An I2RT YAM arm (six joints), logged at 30 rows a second.
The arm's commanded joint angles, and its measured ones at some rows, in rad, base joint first. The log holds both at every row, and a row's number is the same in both.
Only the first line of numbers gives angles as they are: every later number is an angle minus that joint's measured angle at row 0.
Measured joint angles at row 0:
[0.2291, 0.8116, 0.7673, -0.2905, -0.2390, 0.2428]
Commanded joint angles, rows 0 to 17:
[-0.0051, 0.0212, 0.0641, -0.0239, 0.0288, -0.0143]
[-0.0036, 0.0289, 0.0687, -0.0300, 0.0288, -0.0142]
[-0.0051, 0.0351, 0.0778, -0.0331, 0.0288, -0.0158]
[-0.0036, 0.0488, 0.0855, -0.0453, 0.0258, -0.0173]
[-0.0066, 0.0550, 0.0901, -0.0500, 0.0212, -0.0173]
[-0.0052, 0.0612, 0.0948, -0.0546, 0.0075, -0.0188]
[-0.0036, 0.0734, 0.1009, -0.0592, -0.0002, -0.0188]
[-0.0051, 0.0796, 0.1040, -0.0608, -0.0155, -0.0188]
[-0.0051, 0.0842, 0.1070, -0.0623, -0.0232, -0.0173]
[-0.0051, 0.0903, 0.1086, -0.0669, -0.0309, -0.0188]
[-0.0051, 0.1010, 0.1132, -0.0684, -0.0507, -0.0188]
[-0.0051, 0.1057, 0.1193, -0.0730, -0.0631, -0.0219]
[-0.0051, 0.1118, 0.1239, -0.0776, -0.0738, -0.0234]
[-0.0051, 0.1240, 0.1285, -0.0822, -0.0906, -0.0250]
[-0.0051, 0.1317, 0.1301, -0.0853, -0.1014, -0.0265]
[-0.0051, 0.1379, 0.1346, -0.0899, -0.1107, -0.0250]
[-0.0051, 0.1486, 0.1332, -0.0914, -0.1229, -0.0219]
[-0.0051, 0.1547, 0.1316, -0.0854, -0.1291, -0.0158]
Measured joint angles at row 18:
[-0.0004, 0.1400, 0.0847, -0.0748, -0.0717, -0.0091]
